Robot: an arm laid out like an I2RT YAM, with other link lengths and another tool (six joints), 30 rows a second.
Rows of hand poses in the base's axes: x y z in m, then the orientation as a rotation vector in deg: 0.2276 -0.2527 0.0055 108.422 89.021 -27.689; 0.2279 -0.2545 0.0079 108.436 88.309 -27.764; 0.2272 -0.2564 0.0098 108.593 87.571 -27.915; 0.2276 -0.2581 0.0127 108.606 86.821 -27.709; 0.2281 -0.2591 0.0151 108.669 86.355 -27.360; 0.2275 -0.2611 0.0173 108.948 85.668 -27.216; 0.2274 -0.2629 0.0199 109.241 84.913 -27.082; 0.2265 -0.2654 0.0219 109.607 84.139 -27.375; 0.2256 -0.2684 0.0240 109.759 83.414 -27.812; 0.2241 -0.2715 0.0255 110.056 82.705 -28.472; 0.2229 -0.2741 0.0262 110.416 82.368 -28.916; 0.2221 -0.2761 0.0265 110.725 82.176 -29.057
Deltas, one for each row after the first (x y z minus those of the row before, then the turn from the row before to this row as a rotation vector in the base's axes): 0.0003 -0.0018 0.0024 -0.370 -0.330 -0.353; -0.0007 -0.0019 0.0019 -0.309 -0.263 -0.467; 0.0004 -0.0017 0.0029 -0.294 -0.528 -0.296; 0.0005 -0.0010 0.0024 -0.070 -0.458 -0.154; -0.0006 -0.0020 0.0022 -0.095 -0.398 -0.435; -0.0001 -0.0018 0.0026 -0.119 -0.423 -0.479; -0.0009 -0.0025 0.0020 -0.212 -0.140 -0.650; -0.0009 -0.0030 0.0021 -0.383 -0.063 -0.553; -0.0015 -0.0031 0.0015 -0.339 0.122 -0.690; -0.0012 -0.0026 0.0007 -0.043 0.187 -0.484; -0.0008 -0.0020 0.0003 0.084 0.054 -0.300
